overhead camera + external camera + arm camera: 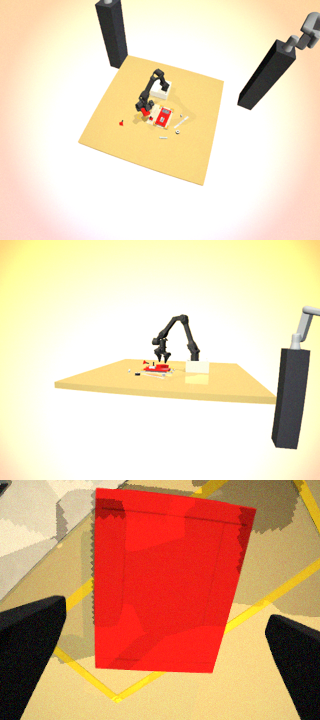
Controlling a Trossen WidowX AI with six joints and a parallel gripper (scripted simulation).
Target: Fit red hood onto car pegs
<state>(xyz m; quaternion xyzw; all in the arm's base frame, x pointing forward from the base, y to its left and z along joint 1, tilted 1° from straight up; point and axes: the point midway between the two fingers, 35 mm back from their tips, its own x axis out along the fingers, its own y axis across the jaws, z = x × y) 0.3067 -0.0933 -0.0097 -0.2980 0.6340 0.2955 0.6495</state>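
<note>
My gripper tip is 3 cm above the hood. Round my gripper tip: wheel (40 cm to the left, 8 cm ahead, 4 cm below); then short rod (29 cm to the left, 20 cm ahead, 4 cm below); then white strip (40 cm to the left, 4 cm below, 4 cm behind).
</note>
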